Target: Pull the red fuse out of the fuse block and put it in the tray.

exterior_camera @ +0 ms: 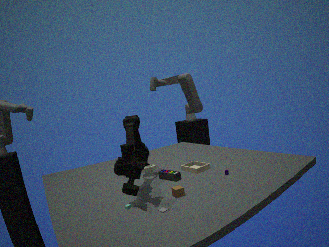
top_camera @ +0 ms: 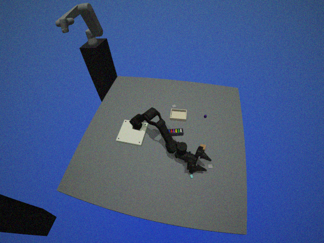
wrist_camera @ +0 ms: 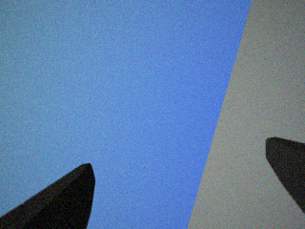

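Right now my gripper tip is 18 cm to the right of the brown cube, 12 cm above it and 5 cm past it. Also, from my gripper tip: red fuse: 30 cm behind, 26 cm to the left, 12 cm below; then teal piece: 14 cm below, 9 cm behind, 4 cm to the right; then purple cylinder: 49 cm to the left, 13 cm below, 8 cm behind.
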